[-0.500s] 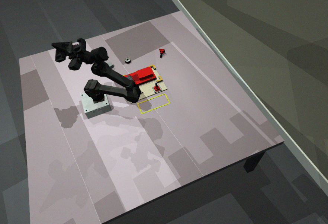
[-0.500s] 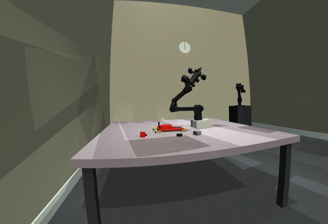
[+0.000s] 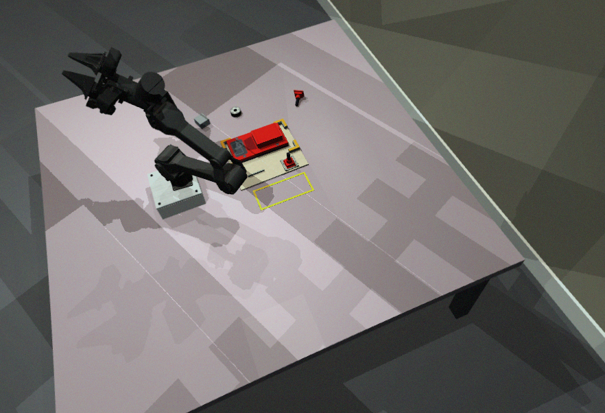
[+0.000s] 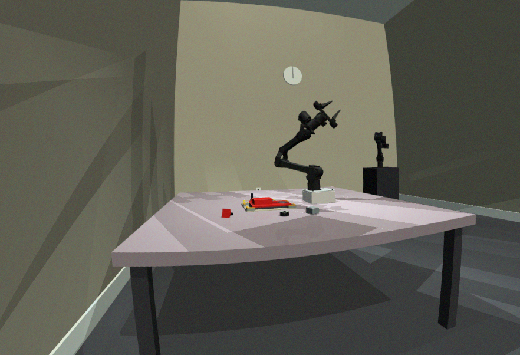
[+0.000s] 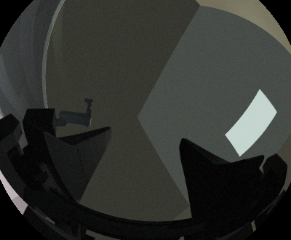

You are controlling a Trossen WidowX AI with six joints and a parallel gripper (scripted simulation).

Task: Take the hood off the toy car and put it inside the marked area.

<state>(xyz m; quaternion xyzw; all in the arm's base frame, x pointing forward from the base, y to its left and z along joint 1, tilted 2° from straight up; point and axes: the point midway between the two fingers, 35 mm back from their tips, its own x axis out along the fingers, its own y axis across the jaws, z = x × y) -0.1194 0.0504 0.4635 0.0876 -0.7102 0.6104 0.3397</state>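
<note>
My gripper tip is now 520 mm above the hood, 450 mm short of it and 60 mm to the right of it. Also, from my gripper tip: black wheel (550 mm below, 380 mm ahead, 250 mm to the left).
</note>
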